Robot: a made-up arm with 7 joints. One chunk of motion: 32 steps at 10 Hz.
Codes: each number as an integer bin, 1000 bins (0 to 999) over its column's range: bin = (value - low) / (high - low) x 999, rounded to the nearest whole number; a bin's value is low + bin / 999 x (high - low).
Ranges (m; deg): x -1.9..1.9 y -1.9..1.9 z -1.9..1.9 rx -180..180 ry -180..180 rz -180..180
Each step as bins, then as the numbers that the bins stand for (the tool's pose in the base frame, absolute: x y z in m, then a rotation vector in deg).
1 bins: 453 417 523 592 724 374
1 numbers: -0.1769 -0.3138 0.0894 33.33 80.90 -45.23
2 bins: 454 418 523 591 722 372
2 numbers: -0.1731 -0.3100 0.0894 32.97 80.18 -45.95
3 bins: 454 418 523 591 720 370
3 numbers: -0.1731 -0.3100 0.0894 32.97 79.46 -46.67
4 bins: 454 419 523 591 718 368
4 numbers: -0.1731 -0.3062 0.0894 32.97 78.74 -47.39
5 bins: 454 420 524 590 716 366
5 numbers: -0.1731 -0.3024 0.0932 32.61 78.02 -48.11
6 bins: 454 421 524 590 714 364
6 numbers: -0.1731 -0.2986 0.0932 32.61 77.30 -48.83
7 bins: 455 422 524 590 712 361
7 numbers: -0.1693 -0.2948 0.0932 32.61 76.58 -49.91
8 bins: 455 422 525 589 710 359
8 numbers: -0.1693 -0.2948 0.0970 32.25 75.86 -50.63
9 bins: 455 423 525 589 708 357
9 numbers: -0.1693 -0.2910 0.0970 32.25 75.14 -51.35
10 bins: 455 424 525 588 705 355
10 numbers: -0.1693 -0.2872 0.0970 31.89 74.05 -52.07
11 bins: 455 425 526 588 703 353
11 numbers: -0.1693 -0.2834 0.1008 31.89 73.33 -52.79
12 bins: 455 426 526 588 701 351
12 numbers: -0.1693 -0.2796 0.1008 31.89 72.61 -53.51
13 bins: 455 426 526 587 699 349
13 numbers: -0.1693 -0.2796 0.1008 31.53 71.89 -54.23
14 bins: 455 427 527 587 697 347
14 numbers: -0.1693 -0.2758 0.1046 31.53 71.17 -54.95
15 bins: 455 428 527 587 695 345
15 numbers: -0.1693 -0.2720 0.1046 31.53 70.45 -55.68
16 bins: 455 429 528 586 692 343
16 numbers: -0.1693 -0.2682 0.1084 31.17 69.37 -56.40
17 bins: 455 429 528 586 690 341
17 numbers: -0.1693 -0.2682 0.1084 31.17 68.65 -57.12
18 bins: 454 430 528 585 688 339
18 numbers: -0.1731 -0.2644 0.1084 30.81 67.93 -57.84
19 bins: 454 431 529 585 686 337
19 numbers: -0.1731 -0.2606 0.1122 30.81 67.21 -58.56
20 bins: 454 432 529 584 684 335
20 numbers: -0.1731 -0.2568 0.1122 30.45 66.49 -59.28
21 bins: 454 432 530 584 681 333
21 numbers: -0.1731 -0.2568 0.1160 30.45 65.41 -60.00
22 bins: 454 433 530 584 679 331
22 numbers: -0.1731 -0.2530 0.1160 30.45 64.68 -60.72
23 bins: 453 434 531 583 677 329
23 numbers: -0.1769 -0.2491 0.1198 30.09 63.96 -61.44
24 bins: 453 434 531 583 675 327
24 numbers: -0.1769 -0.2491 0.1198 30.09 63.24 -62.16
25 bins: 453 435 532 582 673 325
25 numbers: -0.1769 -0.2453 0.1236 29.73 62.52 -62.88
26 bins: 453 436 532 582 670 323
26 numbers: -0.1769 -0.2415 0.1236 29.73 61.44 -63.60
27 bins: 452 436 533 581 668 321
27 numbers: -0.1807 -0.2415 0.1274 29.37 60.72 -64.32
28 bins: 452 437 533 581 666 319
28 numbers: -0.1807 -0.2377 0.1274 29.37 60.00 -65.05
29 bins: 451 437 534 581 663 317
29 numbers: -0.1845 -0.2377 0.1312 29.37 58.92 -65.77
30 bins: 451 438 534 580 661 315
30 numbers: -0.1845 -0.2339 0.1312 29.01 58.20 -66.49
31 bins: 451 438 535 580 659 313
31 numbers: -0.1845 -0.2339 0.1350 29.01 57.48 -67.21
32 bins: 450 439 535 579 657 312
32 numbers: -0.1883 -0.2301 0.1350 28.65 56.76 -67.57
